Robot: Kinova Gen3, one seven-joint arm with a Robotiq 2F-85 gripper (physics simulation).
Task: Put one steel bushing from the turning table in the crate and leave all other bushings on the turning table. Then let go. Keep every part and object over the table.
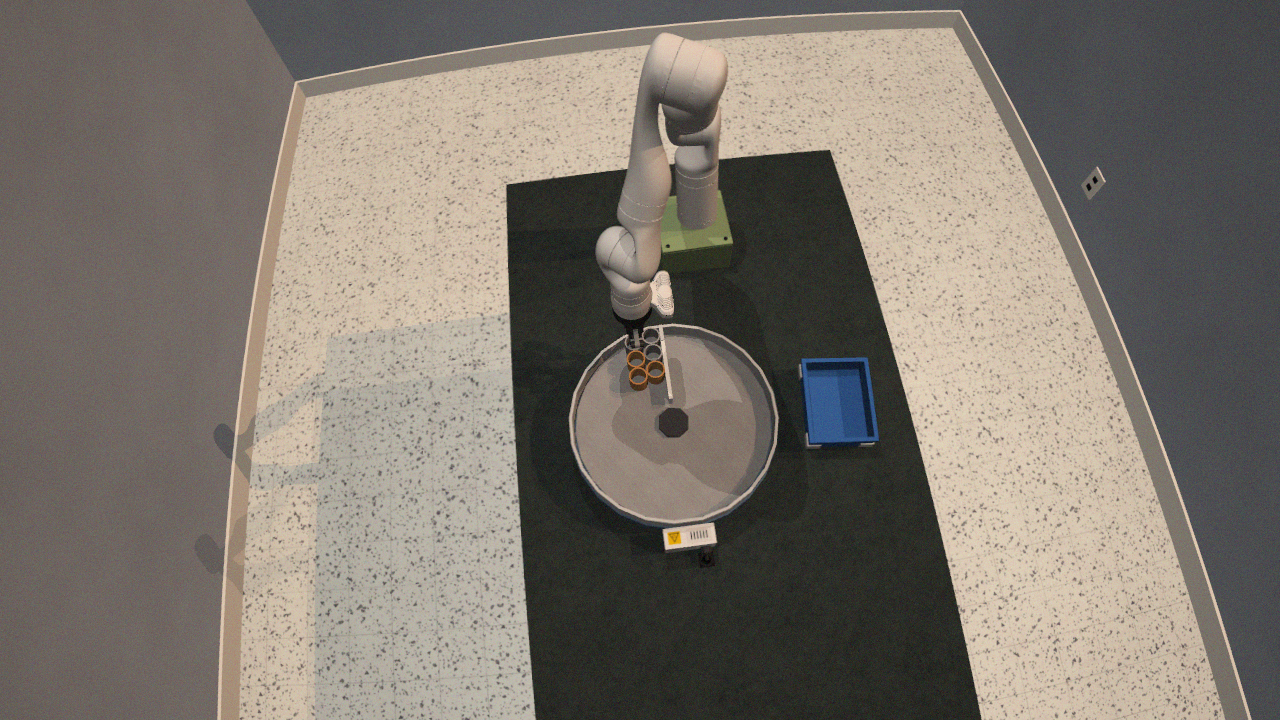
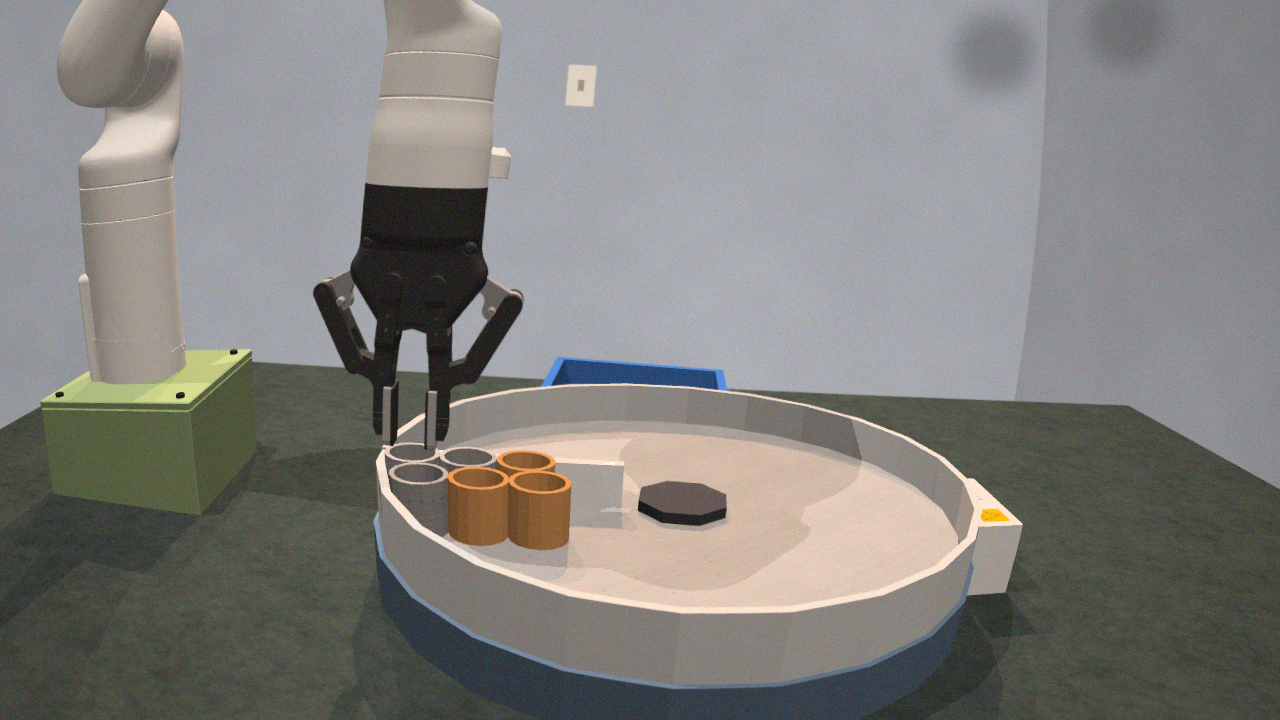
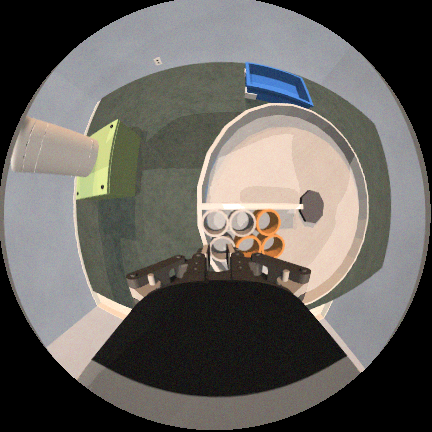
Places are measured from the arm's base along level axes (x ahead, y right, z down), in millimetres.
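Pixels of known places: gripper, fingertip midpoint: point(image 1: 634, 336) point(image 2: 410, 444) point(image 3: 217, 250); arm's base, origin of the base link: point(image 1: 697, 214) point(image 2: 142, 369) point(image 3: 88, 157).
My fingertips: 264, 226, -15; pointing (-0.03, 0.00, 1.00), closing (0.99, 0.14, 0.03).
Observation:
Ahead of a thing's pixels: the offset from my fingertips to its top centre, as dx, dy, dz. "spot": to the spot under its first point.
Three grey steel bushings stand together on the turning table point(image 1: 716, 456) point(image 2: 716, 644) point(image 3: 270, 155), near its rim on the arm's side. The front one @[+5, +4, +17] point(image 2: 418, 501) point(image 3: 221, 237) is under my gripper point(image 1: 636, 341) point(image 2: 409, 435) point(image 3: 217, 250). The second @[+1, -34, +17] point(image 2: 411, 450) point(image 3: 220, 232) and third @[+39, -28, +17] point(image 1: 652, 358) point(image 2: 468, 454) point(image 3: 246, 232) stand beside it. My gripper points down with its fingers narrowly apart, tips at about the height of the bushing rims, nothing visibly held. The blue crate @[+241, -378, +58] point(image 1: 838, 440) point(image 2: 635, 367) point(image 3: 277, 95) stands apart, beyond the turning table.
Three orange bushings, one @[+80, +17, +17] point(image 2: 538, 510) near the hub side, touch or nearly touch the steel ones. A white divider point(image 1: 665, 367) point(image 2: 595, 494) point(image 3: 250, 206) stands close beside the group. A dark hub @[+187, -26, +48] point(image 1: 673, 422) point(image 2: 682, 503) point(image 3: 312, 206) is at the centre. A white box @[spot: +420, +14, +50] point(image 1: 689, 537) point(image 2: 995, 555) adjoins the rim.

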